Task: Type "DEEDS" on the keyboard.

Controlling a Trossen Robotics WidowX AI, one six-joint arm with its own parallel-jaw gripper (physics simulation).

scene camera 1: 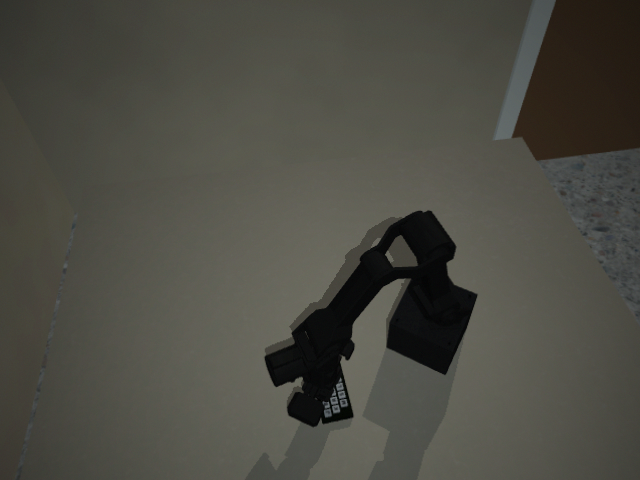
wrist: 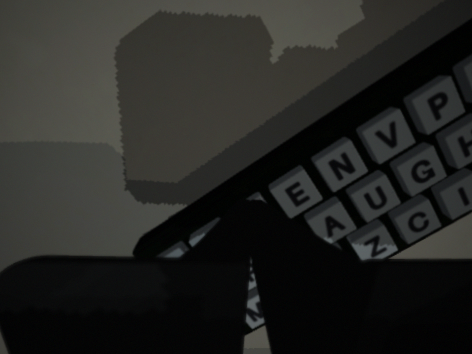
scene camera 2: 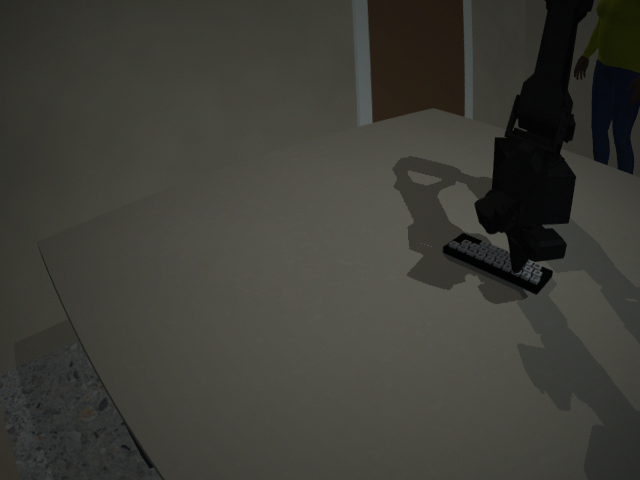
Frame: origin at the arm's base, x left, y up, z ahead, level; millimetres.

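Seen in the pictures: gripper, between the fingertips: [scene camera 1: 322, 396] [wrist: 248, 211] [scene camera 2: 515, 271]; arm's base, origin of its link: [scene camera 1: 443, 314].
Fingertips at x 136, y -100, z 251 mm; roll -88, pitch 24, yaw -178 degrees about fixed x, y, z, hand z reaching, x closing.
Note:
Pixels of each thing's top centre, then the offset from my fingertips to it. Level surfaces: height alone.
- keyboard, centre of its top: [wrist: 387, 192] [scene camera 2: 499, 256] [scene camera 1: 327, 374] dy +1, dx -49, dz -11 mm
- E key, centre of its top: [wrist: 296, 194] dy +1, dx -18, dz +0 mm
- table, height of its surface: dy -17 mm
The keyboard [scene camera 1: 336, 401] [scene camera 2: 485, 254] [wrist: 300, 150] is a small black board with pale letter keys, lying flat on the table. My gripper [scene camera 1: 325, 397] [scene camera 2: 516, 269] [wrist: 248, 211] is shut and empty, pointing down, with its tips over the outer key row. In the wrist view the tips cover most of the key directly left of the E key [wrist: 296, 193]; its letter is hidden, and the tips look at or very near its surface. N, V, P, A, U, G, Z, C and I keys also show there. The fingers hide most keys at the keyboard's left end, and the S key cannot be made out in the wrist view.
The arm's base [scene camera 1: 431, 330] stands on the table [scene camera 1: 180, 310] [scene camera 2: 310, 335] to the right of the keyboard in scene camera 1. Dark arm shadows fall around the keyboard. A brown door [scene camera 1: 584, 82] [scene camera 2: 416, 56] and a standing person [scene camera 2: 617, 36] are beyond the table.

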